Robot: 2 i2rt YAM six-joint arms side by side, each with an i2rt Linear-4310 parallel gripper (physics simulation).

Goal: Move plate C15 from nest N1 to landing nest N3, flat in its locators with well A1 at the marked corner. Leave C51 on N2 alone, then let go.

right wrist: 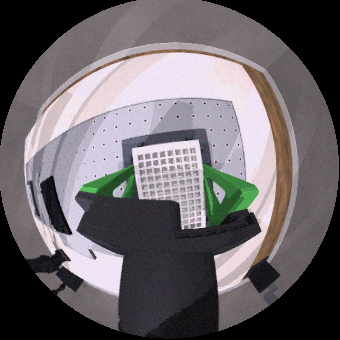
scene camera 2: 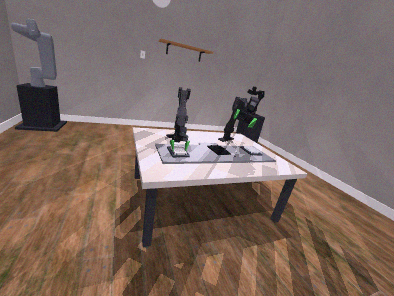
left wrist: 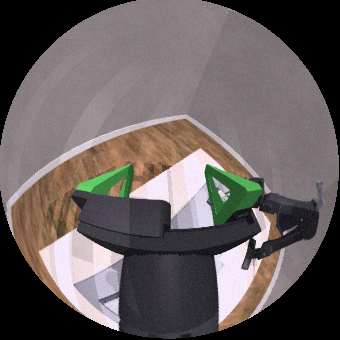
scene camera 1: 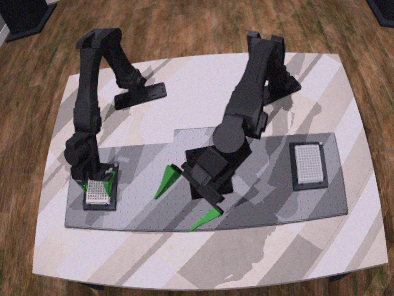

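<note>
A white well plate (scene camera 1: 97,186) (right wrist: 167,175), taken as C15, sits in a dark nest (scene camera 1: 114,195) (right wrist: 165,137) at the left of scene camera 1. My right gripper (scene camera 1: 97,193) (scene camera 2: 180,148) (right wrist: 168,167) is shut on its two long sides; the nest rim shows around the plate's far end. I cannot make out well A1. Another white plate (scene camera 1: 309,164) (scene camera 2: 252,150), taken as C51, lies in the right-hand nest (scene camera 1: 310,187). A dark square nest (scene camera 1: 226,188) (scene camera 2: 218,149) in the middle is partly hidden. My left gripper (scene camera 1: 172,214) (scene camera 2: 244,122) (left wrist: 168,167) is open and empty, raised above the board.
The grey perforated board (scene camera 1: 270,200) (right wrist: 220,117) carries the nests on the pale table (scene camera 1: 165,255) (scene camera 2: 225,176). The left arm (scene camera 1: 242,100) reaches over the middle nest, between the two plates. The right arm (scene camera 1: 86,95) reaches down at the left.
</note>
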